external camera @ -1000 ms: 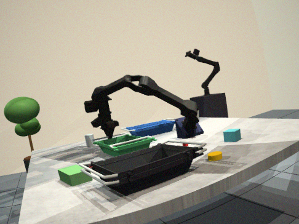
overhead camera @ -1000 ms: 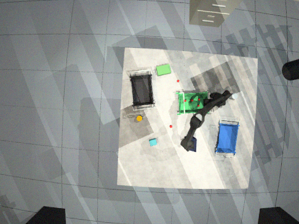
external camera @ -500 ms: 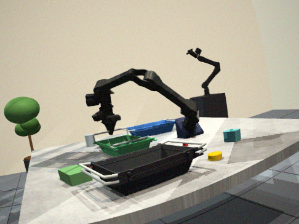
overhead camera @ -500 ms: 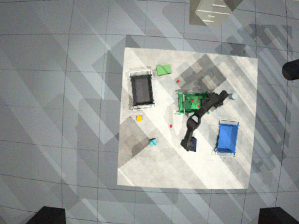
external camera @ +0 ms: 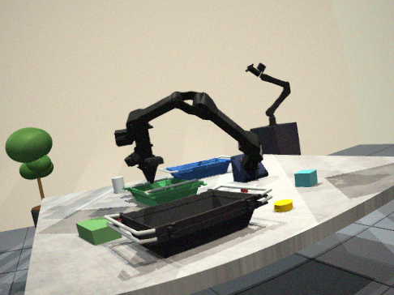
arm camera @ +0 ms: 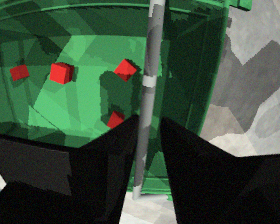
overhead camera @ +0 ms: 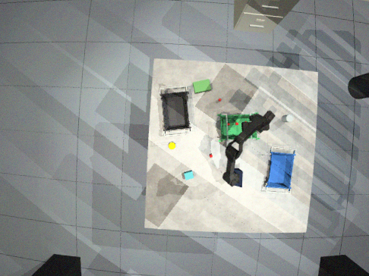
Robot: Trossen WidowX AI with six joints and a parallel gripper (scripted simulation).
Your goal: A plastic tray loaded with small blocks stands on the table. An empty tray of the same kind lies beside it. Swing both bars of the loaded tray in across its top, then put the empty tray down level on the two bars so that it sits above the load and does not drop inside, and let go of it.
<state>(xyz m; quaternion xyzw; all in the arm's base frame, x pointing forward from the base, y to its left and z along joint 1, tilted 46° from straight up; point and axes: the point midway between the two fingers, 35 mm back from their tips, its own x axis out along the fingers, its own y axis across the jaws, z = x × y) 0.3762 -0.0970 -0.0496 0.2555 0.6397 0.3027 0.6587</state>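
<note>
The blue tray is 32 cm behind my gripper tip, 24 cm to the right of it and 1 cm below it. The rest, counted from my gripper tip: cyan cube 37 cm behind, 44 cm to the left, 3 cm below; then green block 28 cm ahead, 36 cm to the left, 4 cm below; then grey cylinder 7 cm ahead, 29 cm to the right, 2 cm below.
</note>
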